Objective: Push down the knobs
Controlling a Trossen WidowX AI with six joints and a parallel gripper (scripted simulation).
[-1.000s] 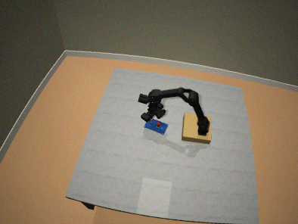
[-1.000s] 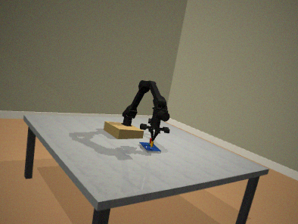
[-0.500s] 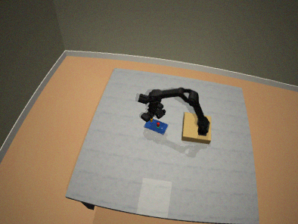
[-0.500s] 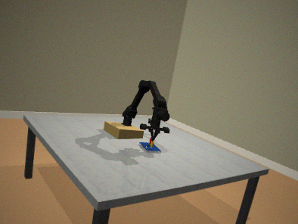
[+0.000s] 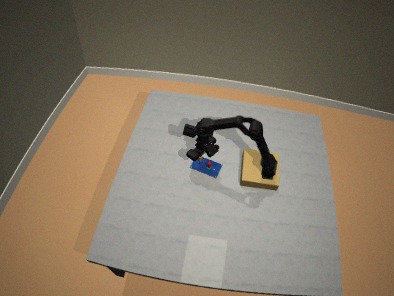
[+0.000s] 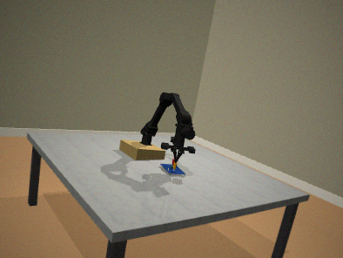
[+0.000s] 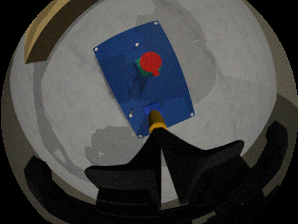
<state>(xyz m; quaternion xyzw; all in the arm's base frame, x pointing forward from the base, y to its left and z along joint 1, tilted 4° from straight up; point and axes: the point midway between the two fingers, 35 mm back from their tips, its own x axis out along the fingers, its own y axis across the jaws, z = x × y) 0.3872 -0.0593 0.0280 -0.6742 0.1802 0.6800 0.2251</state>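
Now: the yellow knob 10 mm below my gripper tip. From my gripper tip the other things lie so: red knob: 50 mm behind, 40 mm to the left, 10 mm below.
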